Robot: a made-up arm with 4 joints.
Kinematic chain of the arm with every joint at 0, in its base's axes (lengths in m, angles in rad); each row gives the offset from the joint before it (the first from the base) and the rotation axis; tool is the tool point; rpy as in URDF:
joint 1: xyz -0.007 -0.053 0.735 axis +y
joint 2: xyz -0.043 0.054 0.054 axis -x
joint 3: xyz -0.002 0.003 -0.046 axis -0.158 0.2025 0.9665
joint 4: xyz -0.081 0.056 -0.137 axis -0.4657 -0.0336 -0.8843
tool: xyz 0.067 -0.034 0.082 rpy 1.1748 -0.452 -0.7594
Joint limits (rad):
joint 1: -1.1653..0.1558
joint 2: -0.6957..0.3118
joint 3: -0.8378..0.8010
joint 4: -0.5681..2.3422
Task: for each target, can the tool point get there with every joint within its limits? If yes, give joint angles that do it. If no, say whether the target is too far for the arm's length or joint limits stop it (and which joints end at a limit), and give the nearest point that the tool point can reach.
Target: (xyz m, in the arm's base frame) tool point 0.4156 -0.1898 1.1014
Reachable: no: too far | nearest point 0.0391 0.0012 0.7108 | short by 0.575 m
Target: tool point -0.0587 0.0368 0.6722
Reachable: yes | joints -0.3149 -0.1939 0.4368 -0.1140
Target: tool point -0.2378 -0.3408 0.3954
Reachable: no: too far | nearest point -0.0852 -0.0260 0.6200 | short by 0.416 m
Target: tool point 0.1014 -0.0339 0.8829
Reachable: no: joint limits stop it (at a limit: joint 1, joint 2, joint 3, joint 4) | nearest point 0.0391 0.0012 0.7108 | short by 0.186 m
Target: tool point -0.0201 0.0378 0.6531
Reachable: yes | joints -0.9837 -0.3203 0.4295 0.2094
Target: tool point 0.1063 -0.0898 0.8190
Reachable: no: joint limits stop it (at a limit: joint 1, joint 2, joint 3, joint 4) | nearest point 0.0391 0.0012 0.7108 | short by 0.157 m
